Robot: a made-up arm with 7 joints.
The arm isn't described. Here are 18 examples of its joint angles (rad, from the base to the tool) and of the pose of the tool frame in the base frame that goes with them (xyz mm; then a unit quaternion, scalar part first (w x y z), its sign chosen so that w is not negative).
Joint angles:
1: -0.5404 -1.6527 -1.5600 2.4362 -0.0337 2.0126 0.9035
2: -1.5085 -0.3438 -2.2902 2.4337 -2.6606 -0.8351 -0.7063
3: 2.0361 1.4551 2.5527 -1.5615 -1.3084 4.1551 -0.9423
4: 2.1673 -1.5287 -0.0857 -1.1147 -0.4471 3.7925 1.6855
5: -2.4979 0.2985 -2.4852 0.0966 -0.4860 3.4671 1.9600
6: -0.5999 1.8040 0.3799 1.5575 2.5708 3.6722 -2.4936
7: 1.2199 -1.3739 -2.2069 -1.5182 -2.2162 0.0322 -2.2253
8: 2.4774 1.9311 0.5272 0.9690 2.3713 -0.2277 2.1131
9: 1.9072 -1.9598 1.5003 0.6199 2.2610 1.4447 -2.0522
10: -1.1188 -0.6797 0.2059 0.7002 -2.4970 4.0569 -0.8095
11: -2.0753 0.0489 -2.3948 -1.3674 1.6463 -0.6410 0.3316
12: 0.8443 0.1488 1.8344 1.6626 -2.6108 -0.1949 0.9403
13: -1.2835 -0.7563 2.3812 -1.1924 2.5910 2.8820 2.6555
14: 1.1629 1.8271 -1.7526 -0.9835 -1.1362 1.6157 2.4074
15: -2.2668 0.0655 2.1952 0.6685 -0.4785 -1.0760 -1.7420
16: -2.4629 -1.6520 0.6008 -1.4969 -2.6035 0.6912 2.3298
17: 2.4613 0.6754 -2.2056 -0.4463 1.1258 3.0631 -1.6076
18: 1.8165 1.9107 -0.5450 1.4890 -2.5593 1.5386 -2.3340
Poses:
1: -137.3 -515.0 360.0 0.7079 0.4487 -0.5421 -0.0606
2: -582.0 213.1 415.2 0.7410 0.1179 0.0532 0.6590
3: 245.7 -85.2 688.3 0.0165 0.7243 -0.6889 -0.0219
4: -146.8 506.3 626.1 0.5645 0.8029 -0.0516 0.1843
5: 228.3 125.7 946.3 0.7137 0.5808 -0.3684 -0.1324
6: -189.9 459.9 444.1 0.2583 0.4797 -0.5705 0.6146
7: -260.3 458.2 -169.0 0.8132 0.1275 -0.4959 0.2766
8: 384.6 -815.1 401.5 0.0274 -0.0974 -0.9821 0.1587
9: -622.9 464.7 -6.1 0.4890 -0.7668 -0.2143 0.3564
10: 301.2 -485.6 845.2 0.0485 -0.1239 0.8812 0.4537
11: -68.1 -545.3 915.7 0.4829 0.2622 -0.7198 -0.4241
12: -681.2 81.8 672.8 0.1941 -0.1477 -0.1227 -0.9620
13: -204.4 -570.1 644.1 0.2578 -0.2329 0.4859 -0.8020
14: -623.1 -283.9 374.3 0.1490 -0.6335 -0.2718 0.7090
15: 371.3 -113.3 1051.1 0.0216 0.7922 0.5808 -0.1858
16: -492.2 -93.8 891.2 0.8326 -0.5513 0.0323 0.0430
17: 359.5 -298.3 829.4 0.1694 -0.0327 -0.8319 0.5274
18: 251.9 -519.2 716.3 0.9350 0.1507 0.3147 0.0631
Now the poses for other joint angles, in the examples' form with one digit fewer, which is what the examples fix.
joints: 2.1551 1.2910 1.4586 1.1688 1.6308 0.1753 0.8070
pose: -256 -747 440 0.014 0.071 -0.970 0.234
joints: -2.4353 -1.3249 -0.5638 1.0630 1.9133 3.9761 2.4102
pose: -498 -292 -34 0.623 -0.094 0.418 0.655
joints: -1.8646 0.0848 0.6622 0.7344 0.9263 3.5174 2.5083
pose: 63 -260 836 0.546 0.246 -0.625 -0.500
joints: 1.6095 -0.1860 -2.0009 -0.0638 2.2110 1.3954 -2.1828
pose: 219 123 1207 0.175 -0.088 0.176 0.965
